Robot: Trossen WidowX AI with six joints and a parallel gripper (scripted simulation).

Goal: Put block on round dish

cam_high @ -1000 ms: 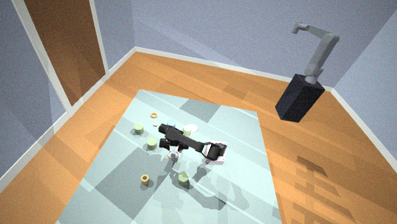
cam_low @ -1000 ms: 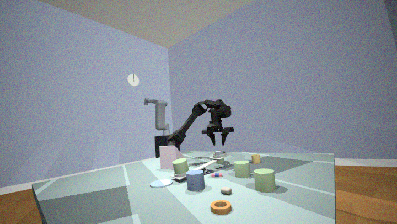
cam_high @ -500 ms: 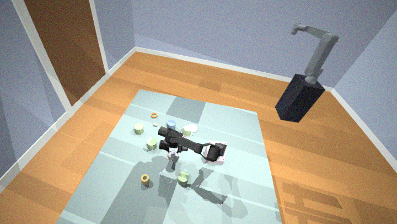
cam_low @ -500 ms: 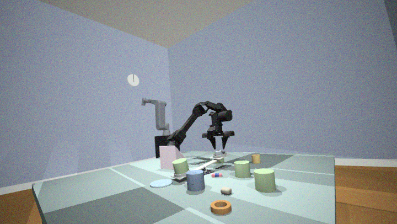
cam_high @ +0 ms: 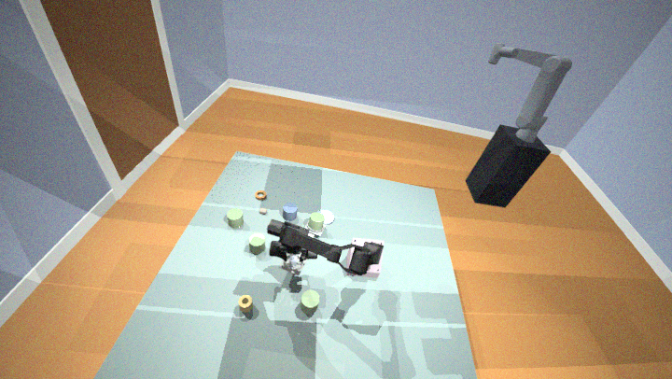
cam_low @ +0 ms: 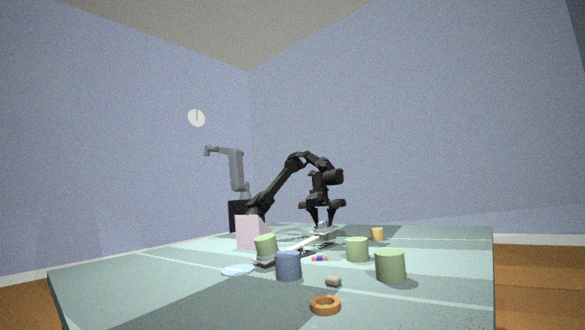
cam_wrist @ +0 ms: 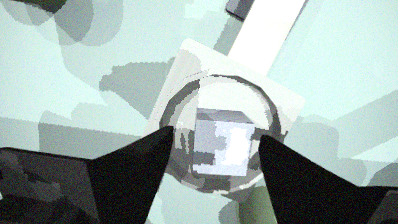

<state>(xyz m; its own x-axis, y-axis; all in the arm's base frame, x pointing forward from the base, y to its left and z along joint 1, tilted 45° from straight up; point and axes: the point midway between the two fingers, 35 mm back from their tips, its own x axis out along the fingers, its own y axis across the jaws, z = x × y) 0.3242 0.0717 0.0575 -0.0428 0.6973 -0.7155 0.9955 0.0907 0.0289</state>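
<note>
The pale round dish is 34 cm to the right of my gripper tip, 12 cm behind it and 8 cm below it. Also, from my gripper tip: small balance: 12 cm to the right, 5 cm below, 3 cm behind; then grey block: right at my gripper tip; then red-and-blue eraser: 14 cm to the right, 8 cm below, 6 cm ahead.
</note>
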